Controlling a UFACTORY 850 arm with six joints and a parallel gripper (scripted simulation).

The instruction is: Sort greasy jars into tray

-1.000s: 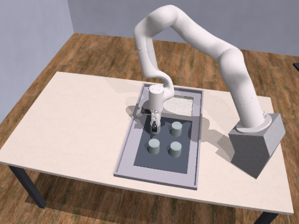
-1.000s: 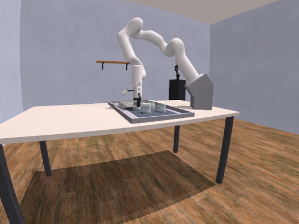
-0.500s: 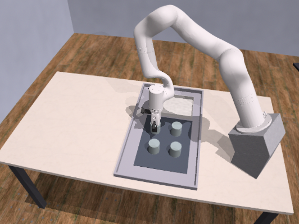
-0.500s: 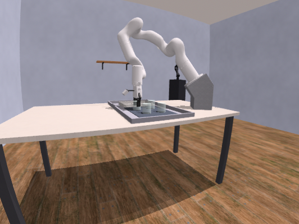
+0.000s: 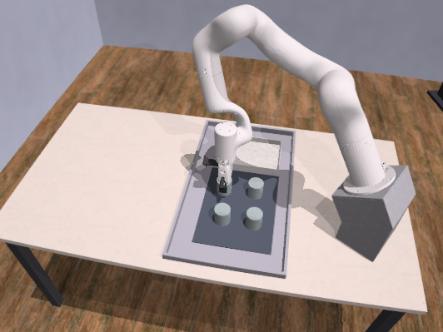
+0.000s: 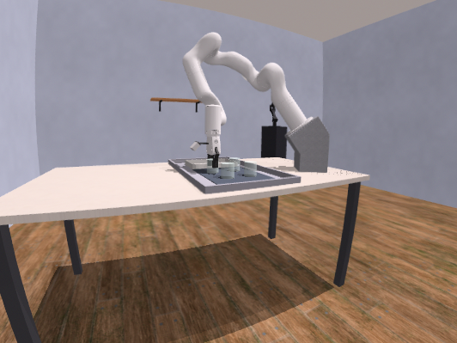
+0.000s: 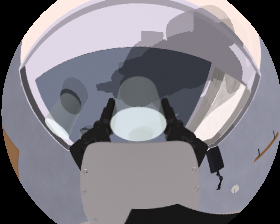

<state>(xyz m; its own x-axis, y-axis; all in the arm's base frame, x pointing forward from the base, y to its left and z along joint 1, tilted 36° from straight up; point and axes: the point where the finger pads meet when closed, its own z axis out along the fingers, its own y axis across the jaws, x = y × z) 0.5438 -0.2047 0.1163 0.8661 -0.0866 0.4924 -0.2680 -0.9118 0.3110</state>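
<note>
Now: hand 21 cm to the left of the tray, 14 cm past it and 4 cm above it. Also, from my hand: grey rimmed steel top (7 cm behind, 5 cm below, 1 cm to the right); dark drying mat (10 cm to the left, 5 cm below, 5 cm behind).
</note>
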